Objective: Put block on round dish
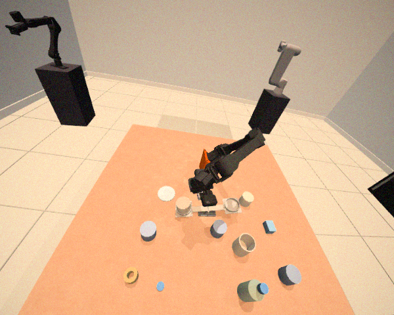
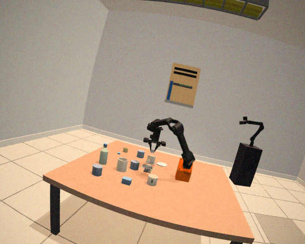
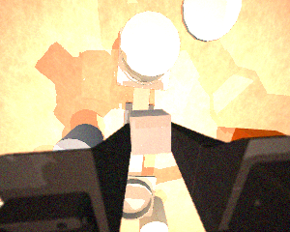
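My gripper tip is 11 cm past the white round dish, 16 cm to the left of it and 15 cm above it. The rest, counted from my gripper tip: pale block: right at my gripper tip; then green bottle: 37 cm ahead, 17 cm to the left, 4 cm below; then blue disc: 31 cm ahead, 17 cm to the right, 15 cm below.
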